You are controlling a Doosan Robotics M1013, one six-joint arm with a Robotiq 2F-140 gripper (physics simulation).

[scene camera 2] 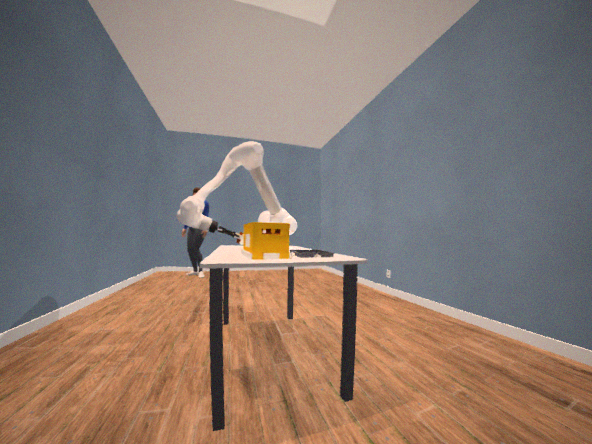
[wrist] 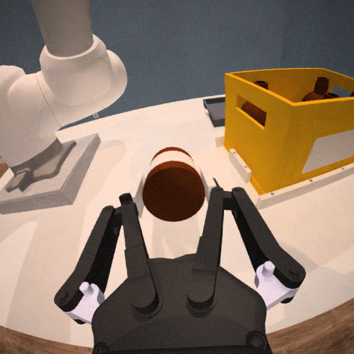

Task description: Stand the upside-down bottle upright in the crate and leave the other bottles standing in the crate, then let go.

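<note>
The yellow crate (scene camera 2: 270,245) (wrist: 280,145) stands on the table. Brown bottles (wrist: 321,89) stand inside it; their necks show above or near the rim in the wrist view, and its walls hide their lower parts. My gripper (scene camera 2: 238,236) (wrist: 172,176) is shut on a brown bottle (wrist: 174,197) with a white label band. The round base of this bottle faces the wrist camera and its neck end is hidden behind the body. The held bottle is outside the crate, to its left in both views. In the scene view it is small and partly hidden by the crate.
A dark tray (scene camera 2: 314,253) (wrist: 216,112) lies beside the crate on the white table (scene camera 2: 227,256) (wrist: 120,165). Light strips (wrist: 300,185) run along the crate's foot. The arm's base plate (wrist: 75,185) is at the left in the wrist view. A person (scene camera 2: 195,247) stands behind the table.
</note>
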